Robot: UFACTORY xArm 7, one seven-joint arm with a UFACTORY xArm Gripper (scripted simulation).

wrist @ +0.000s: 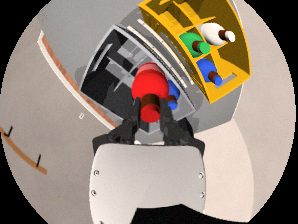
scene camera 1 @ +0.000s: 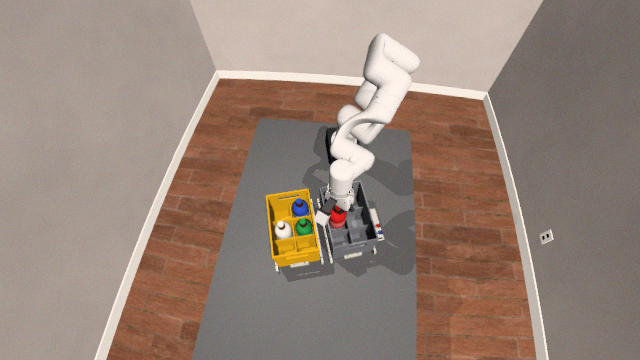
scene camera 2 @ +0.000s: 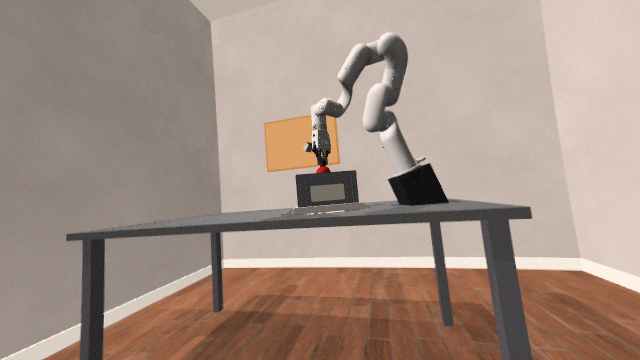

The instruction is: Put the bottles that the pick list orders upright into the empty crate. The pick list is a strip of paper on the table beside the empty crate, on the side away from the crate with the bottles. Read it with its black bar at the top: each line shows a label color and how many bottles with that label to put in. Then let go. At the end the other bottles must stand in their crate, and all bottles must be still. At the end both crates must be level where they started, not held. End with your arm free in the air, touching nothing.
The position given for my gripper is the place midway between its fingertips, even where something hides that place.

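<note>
Grey crate (scene camera 1: 357, 220), (wrist: 100, 86), (scene camera 2: 316, 189). Red bottle (wrist: 150, 84). My gripper (wrist: 150, 104).
</note>
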